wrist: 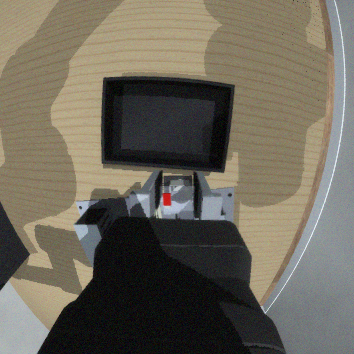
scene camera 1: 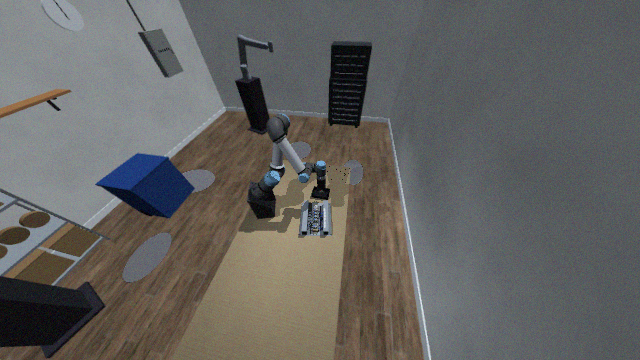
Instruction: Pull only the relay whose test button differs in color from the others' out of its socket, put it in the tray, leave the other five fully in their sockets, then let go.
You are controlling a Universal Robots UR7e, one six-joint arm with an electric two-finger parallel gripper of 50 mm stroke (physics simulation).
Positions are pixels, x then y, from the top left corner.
Scene:
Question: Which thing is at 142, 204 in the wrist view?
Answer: My gripper.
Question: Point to a relay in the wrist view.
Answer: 176, 191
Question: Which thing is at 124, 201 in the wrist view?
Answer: A socket panel.

